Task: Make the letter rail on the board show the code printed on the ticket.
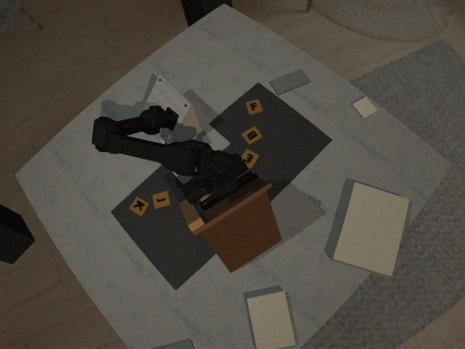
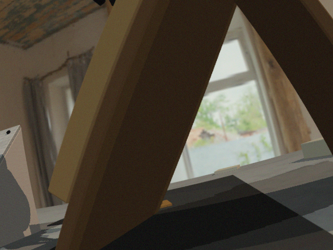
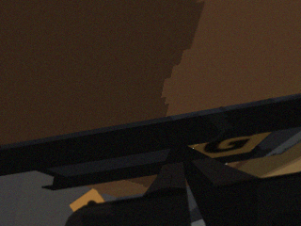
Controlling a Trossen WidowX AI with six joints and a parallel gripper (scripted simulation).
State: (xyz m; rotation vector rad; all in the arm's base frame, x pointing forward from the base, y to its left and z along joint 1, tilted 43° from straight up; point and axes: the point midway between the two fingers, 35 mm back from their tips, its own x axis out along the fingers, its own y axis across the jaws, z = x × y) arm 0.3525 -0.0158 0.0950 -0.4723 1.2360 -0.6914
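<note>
Right now my gripper tip is 8 cm above the white ticket, 5 cm past it and 1 cm to the left of it. The rest, counted from my gripper tip: cream block (40 cm ahead, 28 cm to the left, 16 cm below); dark mat (18 cm below, 15 cm behind, 7 cm to the left); cream pad (66 cm to the left, 18 cm below, 9 cm ahead).
</note>
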